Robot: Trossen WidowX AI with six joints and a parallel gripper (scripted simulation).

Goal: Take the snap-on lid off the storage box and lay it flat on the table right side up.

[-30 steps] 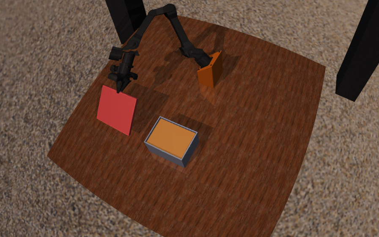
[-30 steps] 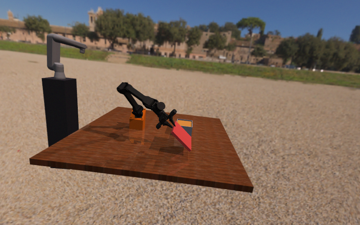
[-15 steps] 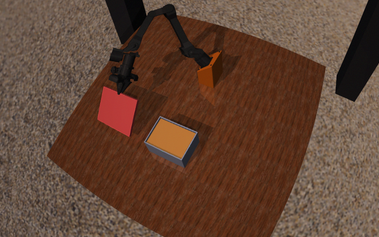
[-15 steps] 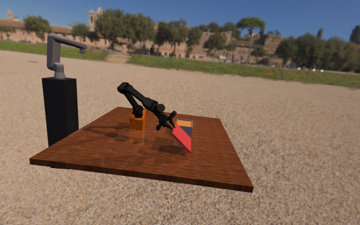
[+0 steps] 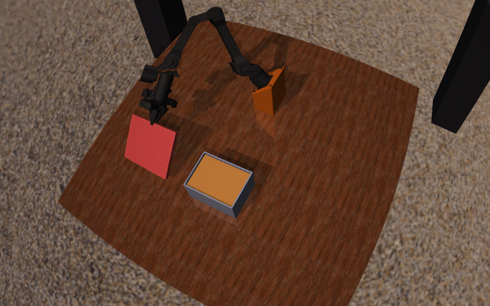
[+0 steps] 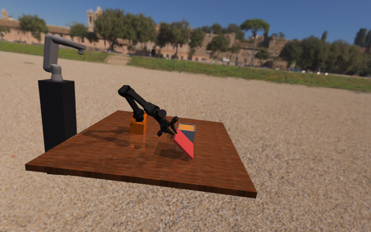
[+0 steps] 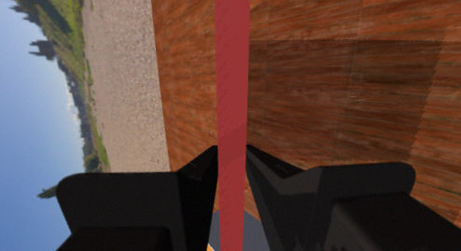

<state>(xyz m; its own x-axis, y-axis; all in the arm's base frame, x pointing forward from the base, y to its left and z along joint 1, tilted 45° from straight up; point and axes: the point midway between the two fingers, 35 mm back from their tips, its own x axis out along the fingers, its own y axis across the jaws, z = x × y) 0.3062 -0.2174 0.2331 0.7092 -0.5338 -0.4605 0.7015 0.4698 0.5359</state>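
The red lid lies 7 cm ahead of my gripper tip and 5 cm below it. Also, from my gripper tip: storage box (32 cm to the left, 9 cm below, 9 cm ahead).
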